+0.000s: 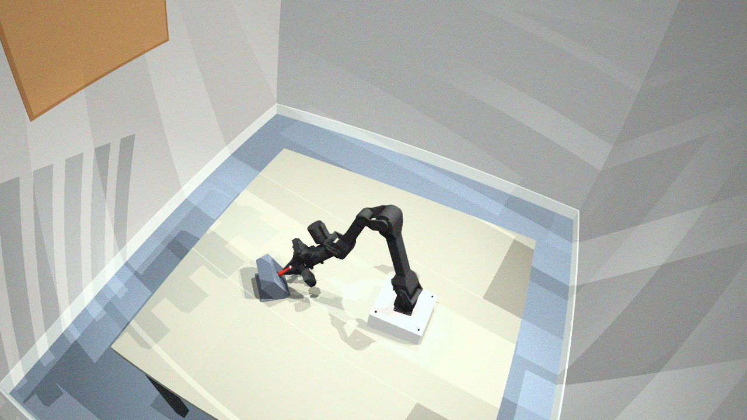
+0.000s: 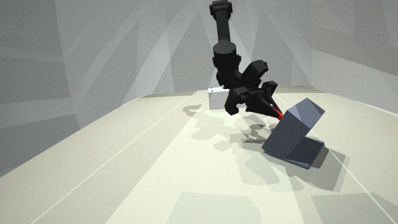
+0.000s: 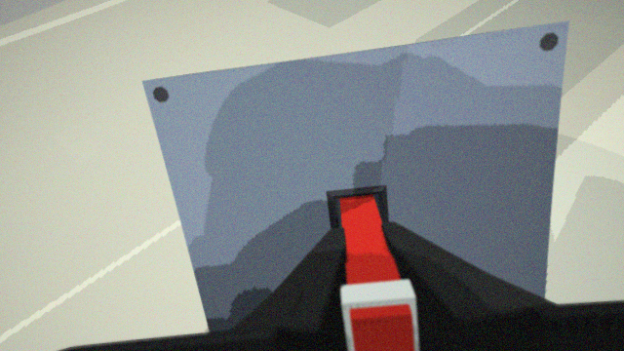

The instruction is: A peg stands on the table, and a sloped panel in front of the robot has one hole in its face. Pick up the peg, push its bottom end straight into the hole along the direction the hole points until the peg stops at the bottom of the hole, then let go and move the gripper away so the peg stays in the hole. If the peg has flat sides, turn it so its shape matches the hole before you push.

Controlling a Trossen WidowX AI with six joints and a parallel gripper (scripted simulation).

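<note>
The sloped panel is 30 mm ahead of my gripper tip, 20 mm to the left of it and 20 mm below it. The rest, counted from my gripper tip: red square peg: 10 mm to the right, 10 mm behind, 10 mm above.
</note>
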